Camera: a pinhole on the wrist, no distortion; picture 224 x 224 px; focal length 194.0 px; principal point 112.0 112.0 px. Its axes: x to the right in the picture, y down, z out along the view. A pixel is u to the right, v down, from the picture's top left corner.
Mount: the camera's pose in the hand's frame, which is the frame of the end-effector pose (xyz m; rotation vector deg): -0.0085 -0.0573 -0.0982 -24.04 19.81 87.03
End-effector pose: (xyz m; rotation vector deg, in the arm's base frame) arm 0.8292 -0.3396 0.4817 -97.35 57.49 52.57
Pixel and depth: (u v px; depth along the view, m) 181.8 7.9 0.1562
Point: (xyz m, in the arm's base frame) 0.7946 -0.3540 0.3917
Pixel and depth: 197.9 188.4 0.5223
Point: 0.3483 -0.1516 0.4835
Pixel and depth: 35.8 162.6 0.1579
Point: 0.8317 -0.2537 0.5264
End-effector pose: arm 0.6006 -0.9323 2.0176 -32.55 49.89 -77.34
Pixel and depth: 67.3 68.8 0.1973
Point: 0.6775 -0.9712 2.0735
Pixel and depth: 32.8 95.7 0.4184
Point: 0.8778 -0.9839 2.2296
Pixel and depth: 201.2 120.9 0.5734
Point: 1.0920 -0.8459 1.8402
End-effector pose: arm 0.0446 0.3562 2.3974 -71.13 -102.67 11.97
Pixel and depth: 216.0 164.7 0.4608
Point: 0.1631 0.4817 1.9865
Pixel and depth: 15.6 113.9 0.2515
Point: -0.1228 0.3741 2.3088
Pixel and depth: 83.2 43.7 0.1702
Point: -0.0086 0.4142 2.3850
